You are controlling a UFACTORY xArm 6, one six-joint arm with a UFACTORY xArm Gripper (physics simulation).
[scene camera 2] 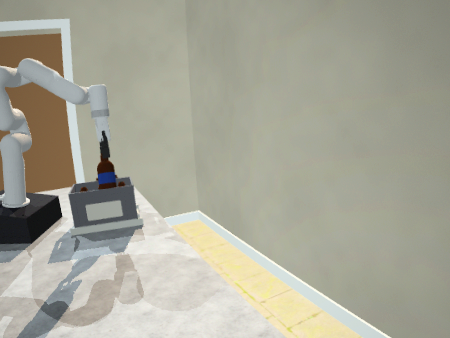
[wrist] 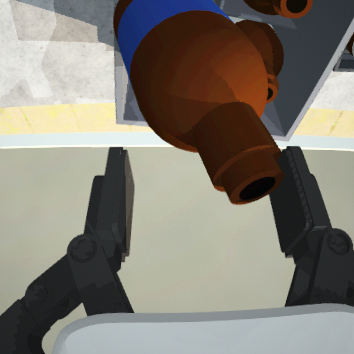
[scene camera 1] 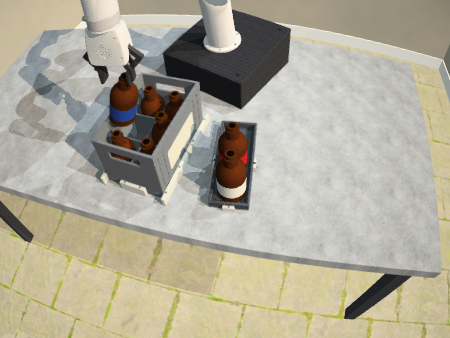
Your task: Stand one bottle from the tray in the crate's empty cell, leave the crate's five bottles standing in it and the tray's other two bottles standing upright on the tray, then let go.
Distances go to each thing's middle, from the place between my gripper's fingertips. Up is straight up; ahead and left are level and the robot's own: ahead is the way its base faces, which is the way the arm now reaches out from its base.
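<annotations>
Red-banded bottle [scene camera 1: 232,138]: 22 cm below my hand and 26 cm to the left of it.
</annotations>
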